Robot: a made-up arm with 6 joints.
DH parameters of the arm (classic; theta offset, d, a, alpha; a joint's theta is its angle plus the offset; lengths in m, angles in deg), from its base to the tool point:
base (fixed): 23.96 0 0.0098 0
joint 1: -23.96 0.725 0.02 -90
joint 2: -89.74 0 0.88 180
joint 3: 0.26 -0.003 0.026 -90
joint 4: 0 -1.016 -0.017 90
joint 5: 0 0.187 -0.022 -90
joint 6: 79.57 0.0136 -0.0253 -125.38
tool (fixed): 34.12 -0.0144 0 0
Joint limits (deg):
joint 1: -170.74..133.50
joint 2: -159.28..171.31
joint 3: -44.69..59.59
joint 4: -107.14..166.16
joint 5: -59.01..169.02
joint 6: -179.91..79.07
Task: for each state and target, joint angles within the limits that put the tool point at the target. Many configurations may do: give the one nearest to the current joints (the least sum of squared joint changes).
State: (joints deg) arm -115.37 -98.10 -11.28 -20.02 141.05 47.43
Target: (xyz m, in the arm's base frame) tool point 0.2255 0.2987 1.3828
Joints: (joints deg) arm -147.80 -107.61 -38.38 -37.64 139.33 50.04
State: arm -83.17 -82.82 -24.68 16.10 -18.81 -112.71
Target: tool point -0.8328 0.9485 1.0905
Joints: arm -56.86 -121.97 -1.86 20.19 -20.07 -111.93
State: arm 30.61 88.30 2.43 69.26 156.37 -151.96
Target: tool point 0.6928 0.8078 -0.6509
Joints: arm 51.43 111.65 23.23 73.48 155.42 -150.40
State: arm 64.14 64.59 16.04 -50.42 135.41 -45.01
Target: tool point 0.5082 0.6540 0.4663
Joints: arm 60.33 30.82 -32.56 -55.10 135.35 -42.74
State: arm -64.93 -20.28 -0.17 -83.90 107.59 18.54
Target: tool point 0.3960 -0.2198 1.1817
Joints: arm -36.83 -43.55 -43.70 -93.67 105.47 20.06
